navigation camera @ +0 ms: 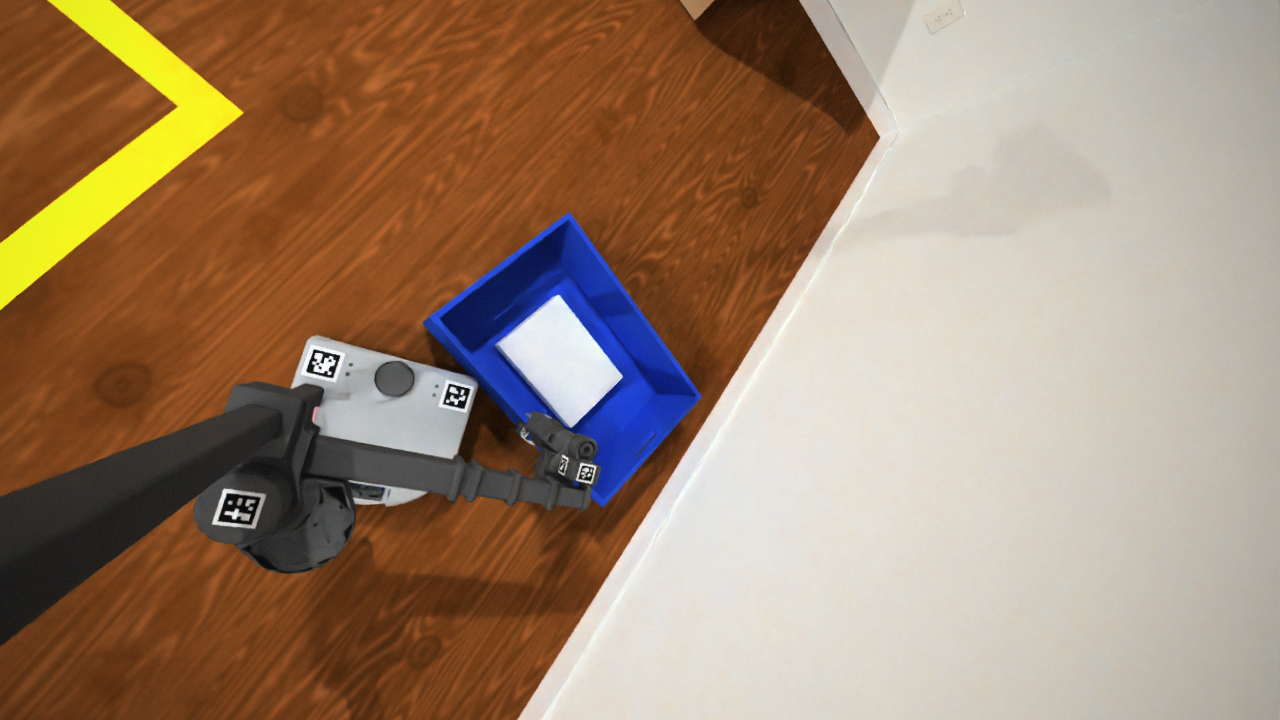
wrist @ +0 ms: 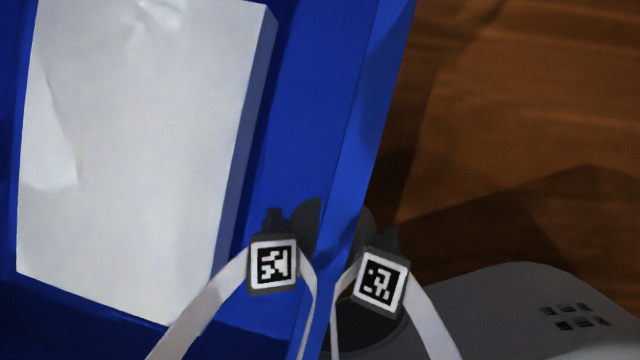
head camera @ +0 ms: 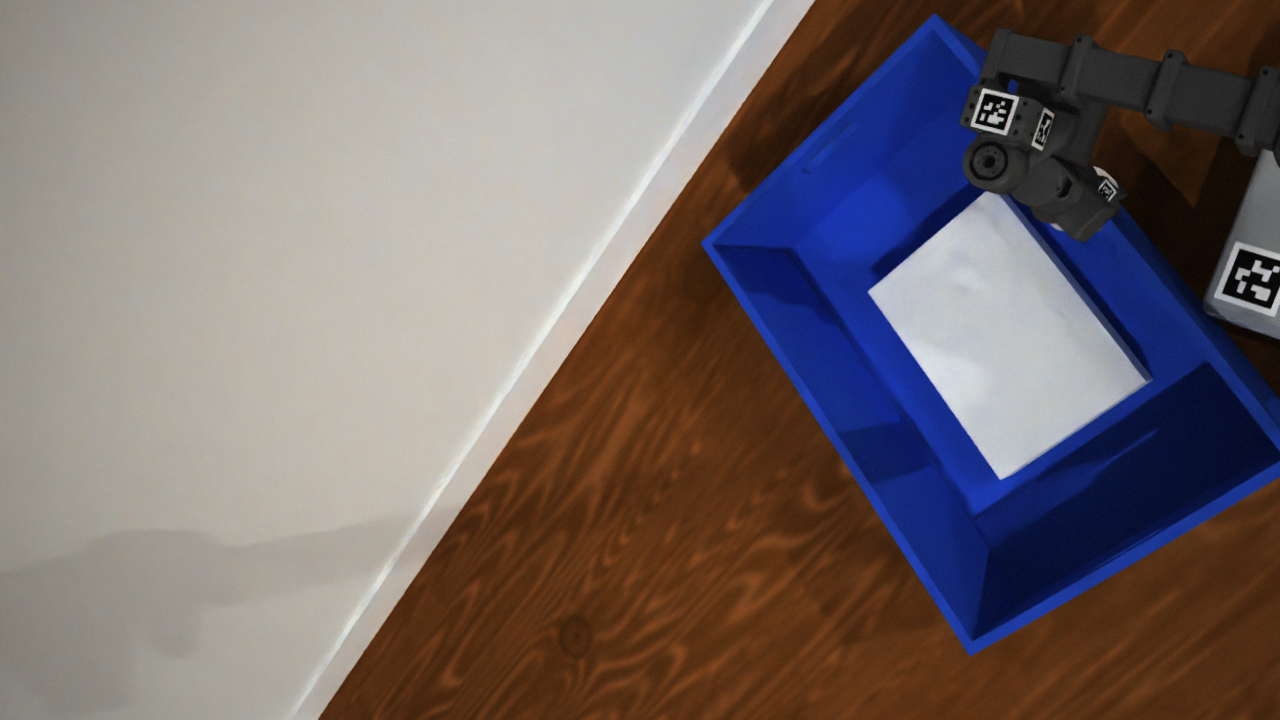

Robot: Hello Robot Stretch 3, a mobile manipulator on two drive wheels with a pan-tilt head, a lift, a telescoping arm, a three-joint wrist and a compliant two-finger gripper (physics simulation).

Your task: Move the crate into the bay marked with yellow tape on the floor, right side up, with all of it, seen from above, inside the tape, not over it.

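Note:
The blue crate stands upright and open on the wooden floor, turned at an angle near the wall. A white block lies flat inside it. My gripper is shut on the crate's long side wall on the robot's side, one fingertip inside the crate and one outside. In the head and navigation views the wrist hides the fingers. A corner of the yellow tape shows at the upper left of the navigation view, apart from the crate.
The robot's base stands close beside the gripped side of the crate. The white wall runs along the crate's far side, near one corner. Part of a tan object shows at the top edge.

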